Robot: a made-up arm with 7 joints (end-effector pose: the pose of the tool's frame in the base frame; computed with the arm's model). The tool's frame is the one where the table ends.
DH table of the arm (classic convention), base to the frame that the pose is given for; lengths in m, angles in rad. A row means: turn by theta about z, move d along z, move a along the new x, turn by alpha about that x. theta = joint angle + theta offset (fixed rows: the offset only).
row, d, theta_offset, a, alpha
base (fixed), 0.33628, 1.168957, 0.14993, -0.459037
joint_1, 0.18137, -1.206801, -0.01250, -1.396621
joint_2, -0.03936, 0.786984, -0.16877, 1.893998
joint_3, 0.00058, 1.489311, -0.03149, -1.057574
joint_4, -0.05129, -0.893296, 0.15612, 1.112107
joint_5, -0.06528, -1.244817, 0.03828, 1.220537
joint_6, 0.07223, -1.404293, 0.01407, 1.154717
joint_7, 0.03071, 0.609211, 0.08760, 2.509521
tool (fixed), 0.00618, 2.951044, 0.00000, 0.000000
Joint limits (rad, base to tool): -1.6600..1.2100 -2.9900..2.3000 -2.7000..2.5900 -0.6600..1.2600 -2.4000..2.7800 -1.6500..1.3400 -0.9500..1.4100
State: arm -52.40 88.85 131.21 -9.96 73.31 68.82 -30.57
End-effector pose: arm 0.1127 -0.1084 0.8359 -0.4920 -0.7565 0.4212 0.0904
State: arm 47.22 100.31 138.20 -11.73 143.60 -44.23 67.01
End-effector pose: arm 0.3018 0.4419 0.6249 -0.1533 0.0518 -0.9849 0.0620
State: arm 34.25 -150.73 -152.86 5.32 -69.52 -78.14 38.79
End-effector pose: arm 0.0773 0.1114 0.4323 -0.0464 0.4057 -0.2780 0.8695
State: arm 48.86 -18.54 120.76 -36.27 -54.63 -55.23 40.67
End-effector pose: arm -0.1326 -0.0101 0.5781 -0.0333 -0.6888 0.4577 0.5612
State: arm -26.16 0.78 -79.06 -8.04 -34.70 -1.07 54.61
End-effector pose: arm -0.2320 0.1859 0.4790 0.9341 -0.2969 -0.0783 0.1821
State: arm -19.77 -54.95 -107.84 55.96 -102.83 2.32 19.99
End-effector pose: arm -0.0284 0.2716 0.4027 0.7655 -0.6234 -0.1578 0.0236
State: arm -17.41 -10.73 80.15 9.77 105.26 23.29 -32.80
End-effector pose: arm -0.3056 0.4210 0.6644 0.7818 -0.2089 -0.3052 0.5020
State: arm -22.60 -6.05 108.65 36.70 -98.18 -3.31 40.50
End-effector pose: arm -0.2769 0.1346 0.4420 0.4908 0.7410 0.4504 0.0845
